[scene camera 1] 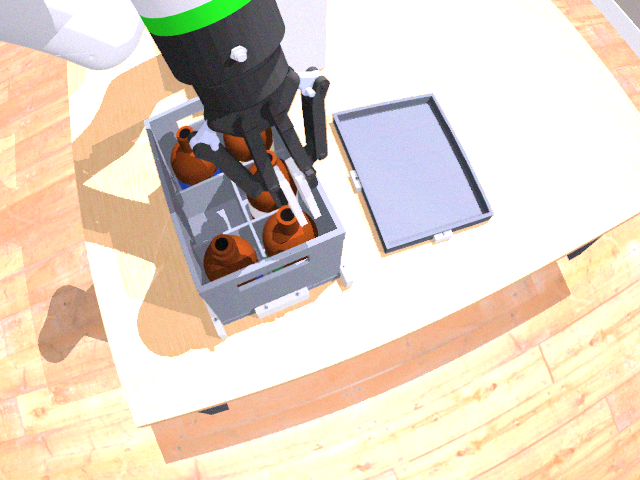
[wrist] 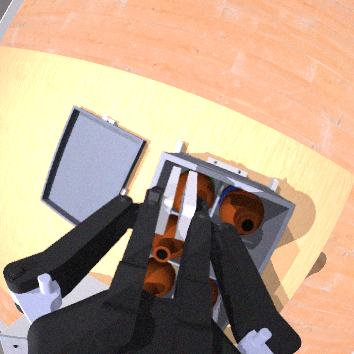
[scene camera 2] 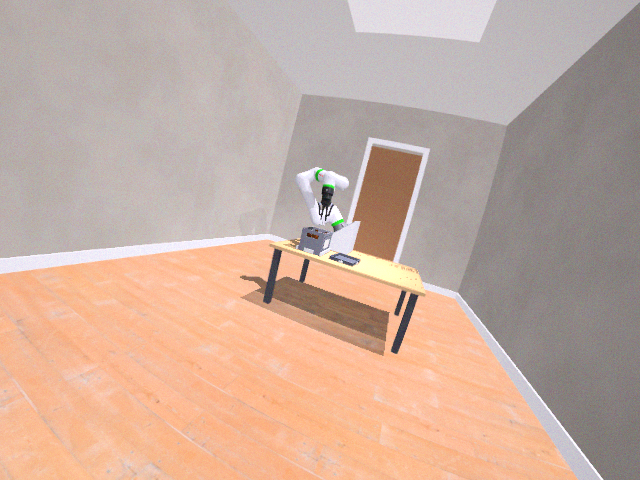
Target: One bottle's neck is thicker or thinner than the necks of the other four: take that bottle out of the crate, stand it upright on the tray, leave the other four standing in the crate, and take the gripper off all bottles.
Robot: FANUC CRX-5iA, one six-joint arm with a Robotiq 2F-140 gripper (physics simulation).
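Places are measured from the arm's base along level axes (x back, y right, z up), in metres.
Pixels of known places: gripper, fingertip midpoint: (scene camera 1: 305, 211) (wrist: 180, 182) (scene camera 2: 322, 225); arm's base, link origin: (scene camera 2: 341, 230).
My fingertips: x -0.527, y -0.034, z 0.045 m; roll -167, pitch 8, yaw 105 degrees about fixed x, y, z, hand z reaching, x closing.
Ahead of a thing's pixels: the offset from my fingertips to its middle. "*": to the spot under its first point. Level surfaces: height alone.
The grey crate {dx +0.108, dy +0.071, dz -0.147 m} (scene camera 1: 321, 258) (scene camera 2: 316, 244) (wrist: 275, 220) stands on the table with all the brown bottles upright: front left (scene camera 1: 235, 254) (wrist: 239, 204), front right (scene camera 1: 278, 238) (wrist: 204, 192), middle right (scene camera 1: 264, 201) (wrist: 168, 244), back left (scene camera 1: 192, 167) (wrist: 214, 295) and back right (scene camera 1: 241, 148) (wrist: 159, 276). The middle left compartment is empty. Fingers partly hide several bottles; I cannot tell whose neck differs. The tray {* dx +0.128, dy -0.223, dz -0.229 m} (scene camera 1: 423, 170) (scene camera 2: 344, 259) (wrist: 95, 165) holds no bottle. My gripper (scene camera 1: 310, 218) (scene camera 2: 322, 221) (wrist: 180, 182) is shut on nothing, above the crate's right column near the front and middle bottles.
The wooden table {dz -0.234 m} (scene camera 1: 289, 356) (scene camera 2: 382, 269) (wrist: 200, 120) bears both containers, the tray to the crate's right in scene camera 1. White brackets {* dx -0.036, dy +0.046, dz -0.205 m} (scene camera 1: 282, 303) sit at the crate's foot. A pale upright panel (scene camera 2: 345, 238) stands behind the crate and tray.
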